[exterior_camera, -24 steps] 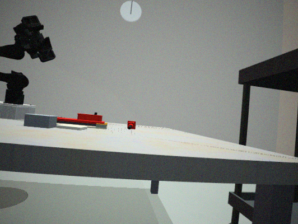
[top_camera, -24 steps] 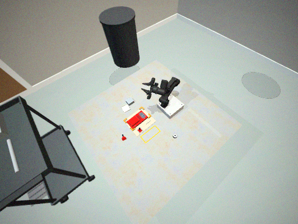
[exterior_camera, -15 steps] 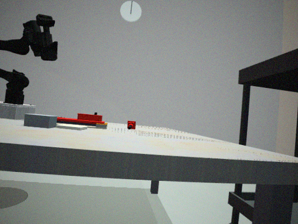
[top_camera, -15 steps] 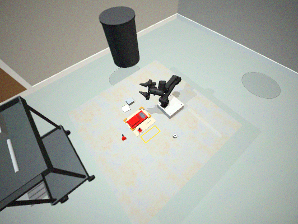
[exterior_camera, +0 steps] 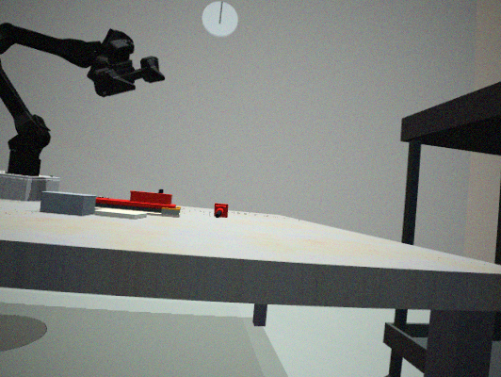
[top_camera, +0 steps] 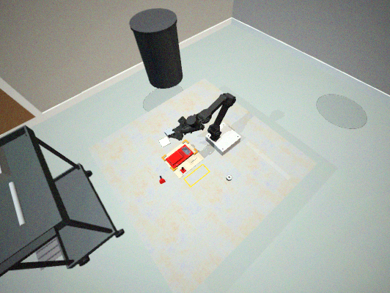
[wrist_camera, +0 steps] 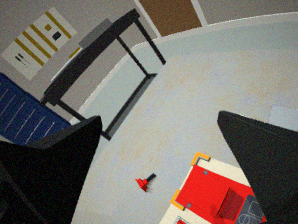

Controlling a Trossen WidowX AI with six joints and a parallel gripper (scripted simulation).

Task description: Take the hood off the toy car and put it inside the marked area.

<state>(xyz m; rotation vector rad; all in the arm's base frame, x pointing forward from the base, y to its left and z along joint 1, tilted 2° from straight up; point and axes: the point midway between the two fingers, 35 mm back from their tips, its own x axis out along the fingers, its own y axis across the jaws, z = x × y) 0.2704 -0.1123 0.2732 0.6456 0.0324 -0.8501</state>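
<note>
Now: the hood 28 cm below my gripper tip, 3 cm ahead of it and 2 cm to the left of it.
</note>
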